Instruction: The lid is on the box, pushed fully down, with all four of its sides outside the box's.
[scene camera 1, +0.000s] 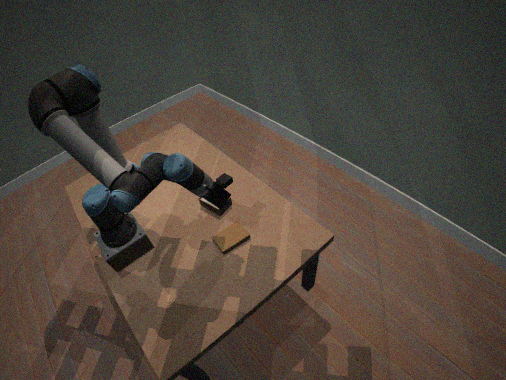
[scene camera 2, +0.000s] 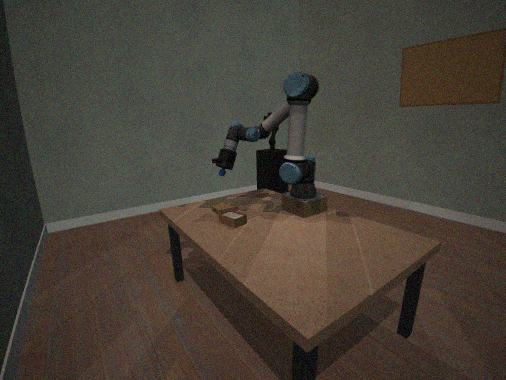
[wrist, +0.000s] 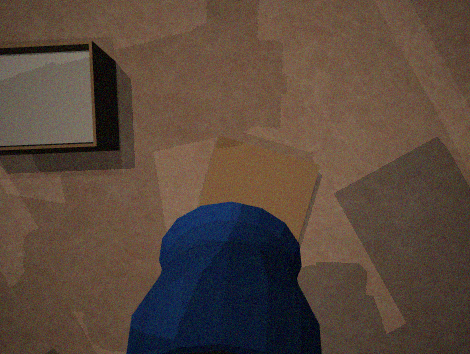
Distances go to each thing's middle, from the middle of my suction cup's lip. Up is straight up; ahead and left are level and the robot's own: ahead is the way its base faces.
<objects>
The brown lid (scene camera 1: 231, 237) is 220 mm below my suction cup, 20 mm behind it and 10 mm to the right of it. The rest, counted from my suction cup: brown box (wrist: 66, 101): 200 mm below, 180 mm to the left, 80 mm ahead.
</objects>
